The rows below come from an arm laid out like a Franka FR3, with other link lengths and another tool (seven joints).
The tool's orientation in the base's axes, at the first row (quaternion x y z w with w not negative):
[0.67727, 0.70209, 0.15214, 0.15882]
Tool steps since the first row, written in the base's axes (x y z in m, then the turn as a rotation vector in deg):
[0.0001, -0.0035, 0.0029, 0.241, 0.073, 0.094]
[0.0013, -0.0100, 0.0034, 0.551, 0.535, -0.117]
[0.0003, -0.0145, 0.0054, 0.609, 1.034, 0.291]
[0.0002, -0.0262, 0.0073, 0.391, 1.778, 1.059]
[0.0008, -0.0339, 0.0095, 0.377, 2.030, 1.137]
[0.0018, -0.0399, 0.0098, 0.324, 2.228, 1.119]
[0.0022, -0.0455, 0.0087, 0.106, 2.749, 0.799]
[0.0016, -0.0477, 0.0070, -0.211, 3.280, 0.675]
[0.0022, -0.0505, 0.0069, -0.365, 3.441, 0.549]
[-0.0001, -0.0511, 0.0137, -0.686, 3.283, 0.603]
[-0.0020, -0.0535, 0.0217, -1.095, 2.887, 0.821]
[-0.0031, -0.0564, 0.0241, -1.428, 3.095, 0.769]
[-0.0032, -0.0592, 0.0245, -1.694, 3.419, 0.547]
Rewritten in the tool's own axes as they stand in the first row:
[-0.0036, 0.0012, -0.0026, 0.064, 0.261, 0.018]
[-0.0101, 0.0023, -0.0025, 0.519, 0.467, 0.341]
[-0.0146, 0.0021, -0.0047, 1.009, 0.712, -0.003]
[-0.0263, 0.0024, -0.0065, 1.746, 0.872, -0.791]
[-0.0341, 0.0036, -0.0082, 1.997, 0.902, -0.868]
[-0.0401, 0.0044, -0.0080, 2.197, 0.853, -0.875]
[-0.0457, 0.0041, -0.0068, 2.730, 0.538, -0.680]
[-0.0478, 0.0027, -0.0056, 3.273, 0.218, -0.705]
[-0.0507, 0.0031, -0.0052, 3.441, 0.031, -0.658]
[-0.0513, 0.0039, -0.0123, 3.293, -0.241, -0.844]
[-0.0538, 0.0056, -0.0204, 2.906, -0.532, -1.216]
[-0.0567, 0.0055, -0.0230, 3.126, -0.847, -1.312]
[-0.0595, 0.0055, -0.0234, 3.462, -1.170, -1.226]

